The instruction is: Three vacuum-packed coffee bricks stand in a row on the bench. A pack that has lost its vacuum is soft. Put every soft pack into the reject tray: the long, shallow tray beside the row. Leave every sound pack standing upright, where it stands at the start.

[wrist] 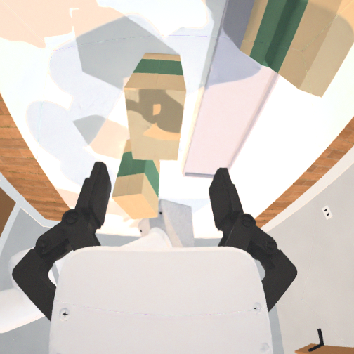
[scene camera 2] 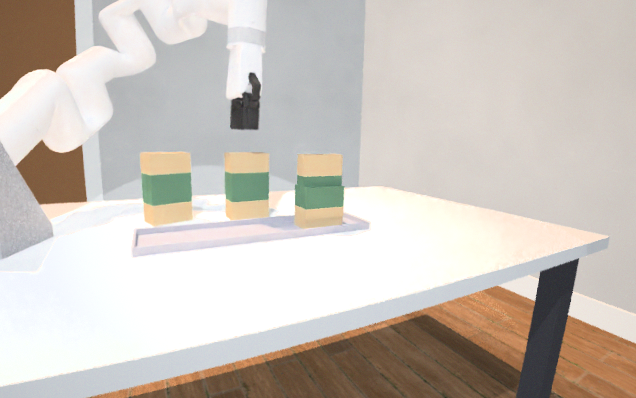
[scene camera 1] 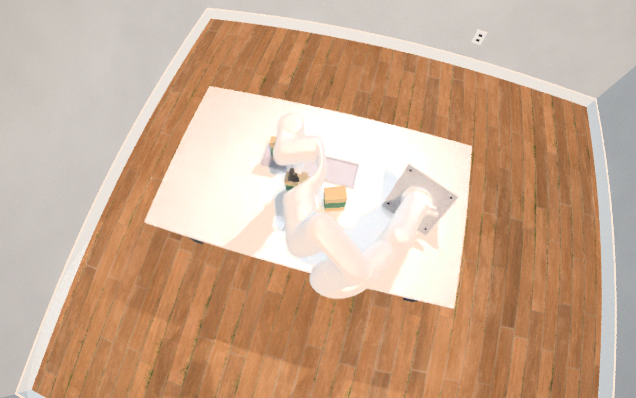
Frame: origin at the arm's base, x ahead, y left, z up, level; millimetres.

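Seen in the pictures: gripper, fingertip midpoint: (scene camera 2: 243, 129) (scene camera 1: 298, 169); arm's base, link origin: (scene camera 1: 417, 201).
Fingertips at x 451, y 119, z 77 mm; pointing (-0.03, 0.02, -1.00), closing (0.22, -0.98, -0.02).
Offsets run from my fingertips to a thing's top centre. Level surfaces: height alone.
One coffee brick @(dx +138, dy -98, dz -46 mm) (scene camera 1: 272, 144) (scene camera 2: 319, 197) (wrist: 280, 37) stands upright in the reject tray @(dx +18, dy -116, dz -175 mm) (scene camera 1: 342, 171) (scene camera 2: 200, 242) (wrist: 220, 125), at its end farther from the arm's base; its green band has a step. The middle brick @(dx +6, dy +11, dz -49 mm) (scene camera 1: 290, 187) (scene camera 2: 247, 186) (wrist: 155, 120) stands upright on the bench beside the tray. Another brick @(dx -155, dy +3, dz -49 mm) (scene camera 1: 335, 198) (scene camera 2: 167, 188) (wrist: 136, 192) stands upright on the bench nearer the arm's base. My gripper (scene camera 1: 293, 175) (scene camera 2: 245, 128) (wrist: 161, 175) is open and empty, above the middle brick. The frames do not show how soft each brick is.
The white bench @(dz -189 mm) (scene camera 1: 200, 175) (scene camera 2: 300, 280) carries the row and the tray. The arm's grey base plate (scene camera 1: 435, 192) is bolted near one end of the bench. The arm (scene camera 1: 340, 250) (scene camera 2: 85, 95) arches over the bench and partly hides the row in the first scene view.
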